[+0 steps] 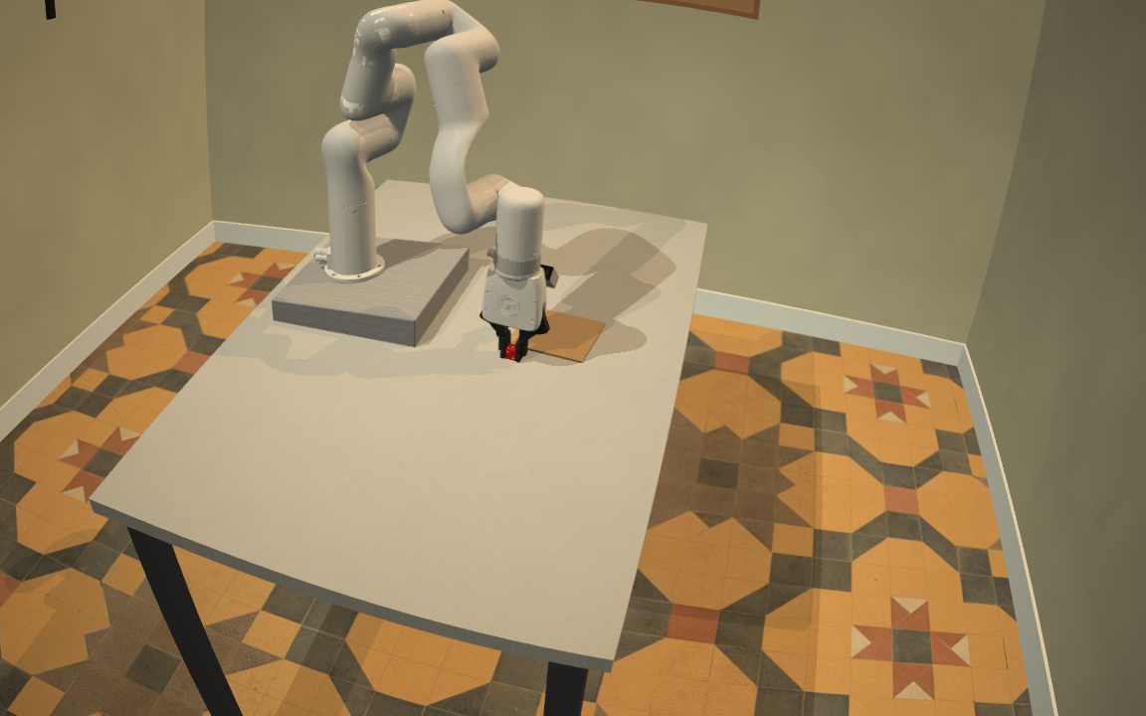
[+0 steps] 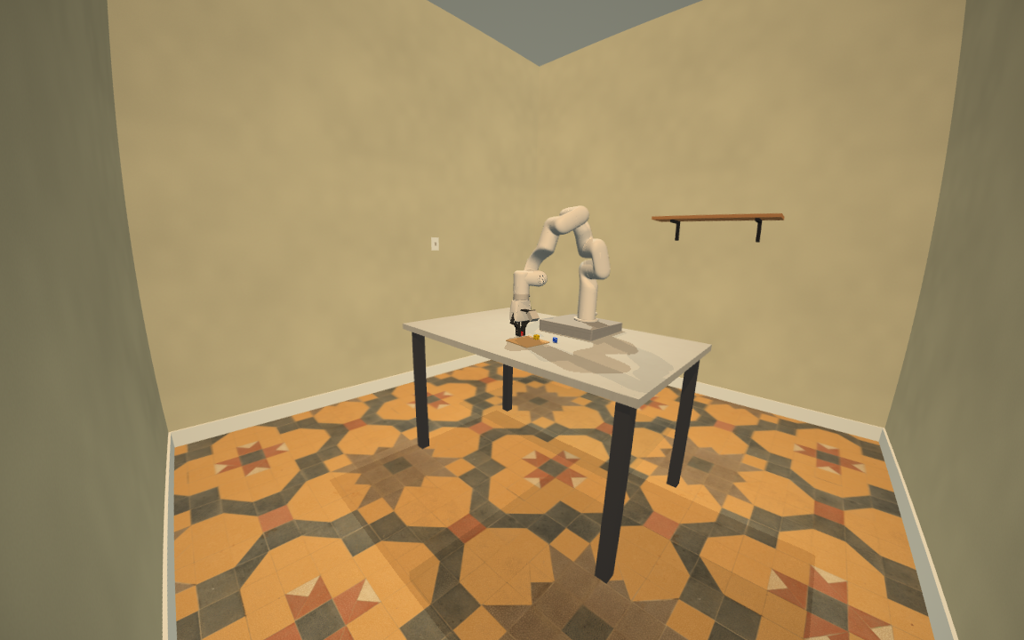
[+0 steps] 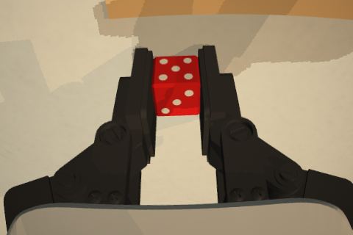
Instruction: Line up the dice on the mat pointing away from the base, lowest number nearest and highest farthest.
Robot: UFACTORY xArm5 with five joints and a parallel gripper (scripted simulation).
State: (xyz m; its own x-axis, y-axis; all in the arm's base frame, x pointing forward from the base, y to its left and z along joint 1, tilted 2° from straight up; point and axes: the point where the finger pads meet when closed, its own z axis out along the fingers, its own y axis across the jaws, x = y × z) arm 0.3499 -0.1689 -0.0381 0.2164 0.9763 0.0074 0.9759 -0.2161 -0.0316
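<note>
Now: hand 10 mm above the red die. The rest, counted from my hand: blue die (180 mm to the left, 10 mm below, 10 mm behind); then yellow die (100 mm to the left, 10 mm below, 10 mm ahead); then mat (90 mm to the left, 70 mm ahead, 20 mm below).
</note>
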